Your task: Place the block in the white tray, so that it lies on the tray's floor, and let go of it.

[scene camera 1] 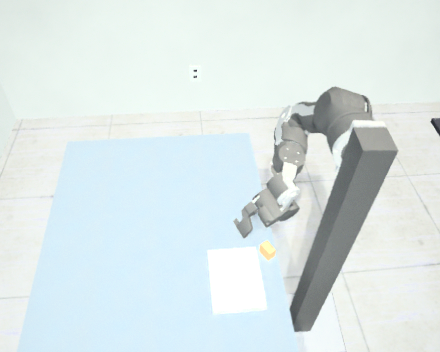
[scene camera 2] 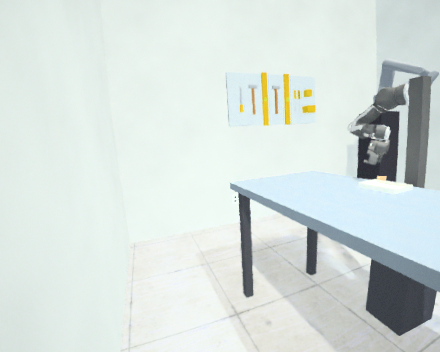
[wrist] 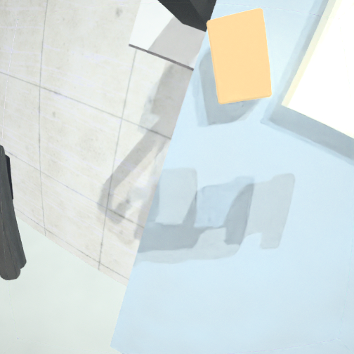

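Observation:
The orange block [scene camera 1: 267, 250] [scene camera 2: 382, 178] [wrist: 240, 57] lies on the blue table beside the white tray [scene camera 1: 210, 280] [scene camera 2: 385, 188] [wrist: 312, 50], outside it, near a corner and close to the table's edge. A strip of table separates block and tray in the wrist view. My gripper [scene camera 1: 266, 227] [scene camera 2: 372, 160] is open and empty, above the table and apart from the block. In the wrist view one dark finger [wrist: 10, 225] shows at the left edge; the other finger does not show there.
The blue table [scene camera 1: 150, 200] [scene camera 2: 300, 200] carries the tray and block. A dark grey column [scene camera 1: 345, 220] [scene camera 2: 419, 135] stands beside the table's edge, near the block. Shadows of the arm fall on the table and floor. A tool board [scene camera 2: 246, 100] hangs on the far wall.

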